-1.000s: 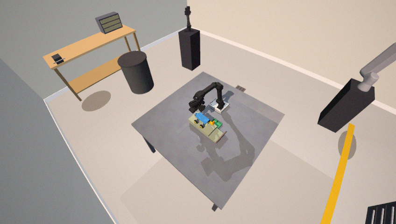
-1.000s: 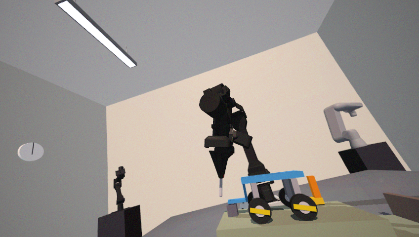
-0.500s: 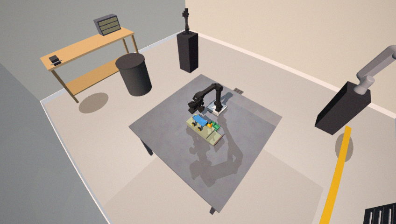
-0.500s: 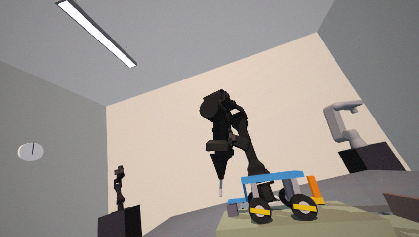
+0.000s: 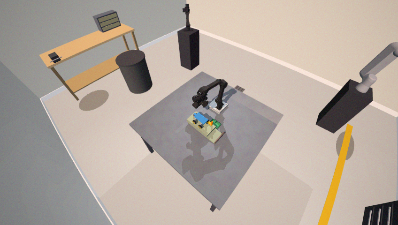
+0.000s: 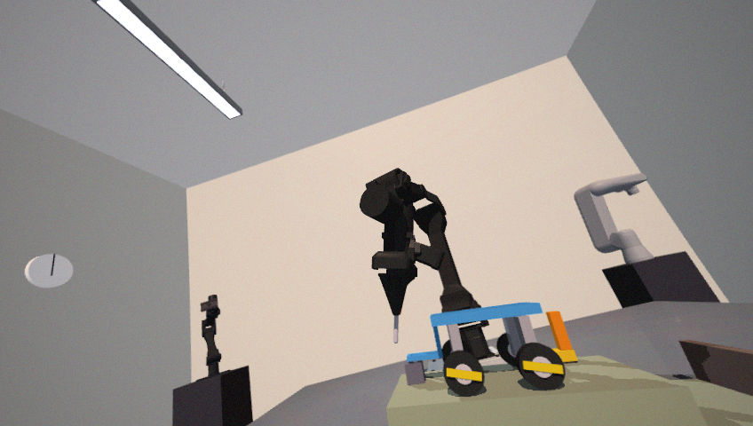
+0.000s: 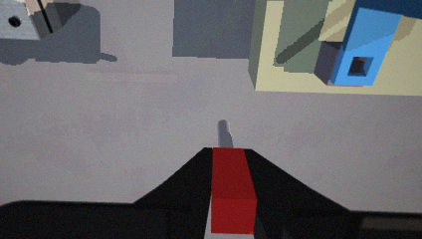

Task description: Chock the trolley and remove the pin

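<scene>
Right now my gripper tip is 10 mm past the green tray, 220 mm to the right of it and 180 mm above it. From my gripper tip the other things lie so: red-headed stop pin (right at my gripper tip); then trolley (110 mm ahead, 110 mm to the left, 60 mm below); then ramp (110 mm ahead, 120 mm to the left, 130 mm below).
</scene>
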